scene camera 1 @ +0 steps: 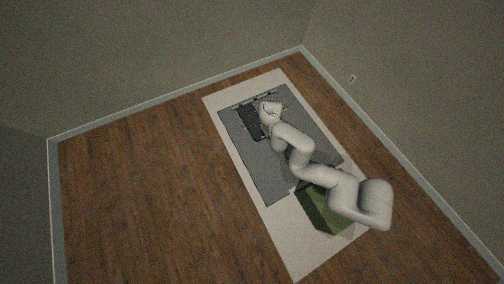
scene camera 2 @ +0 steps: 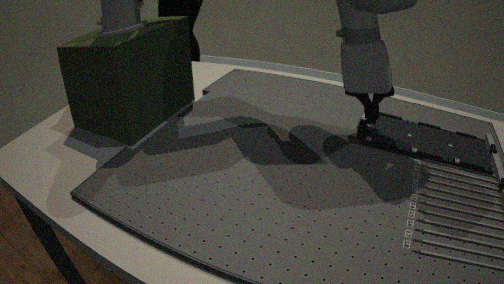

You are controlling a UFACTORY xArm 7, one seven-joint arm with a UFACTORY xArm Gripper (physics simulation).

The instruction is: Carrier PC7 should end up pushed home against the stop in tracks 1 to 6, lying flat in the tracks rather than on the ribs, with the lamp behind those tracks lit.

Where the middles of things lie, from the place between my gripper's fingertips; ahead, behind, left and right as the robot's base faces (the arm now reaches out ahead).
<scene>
Now: hand 14 cm short of the dark flat carrier (scene camera 2: pixel 421 140), 2 cm above it and 1 cm to the right of it.
</scene>
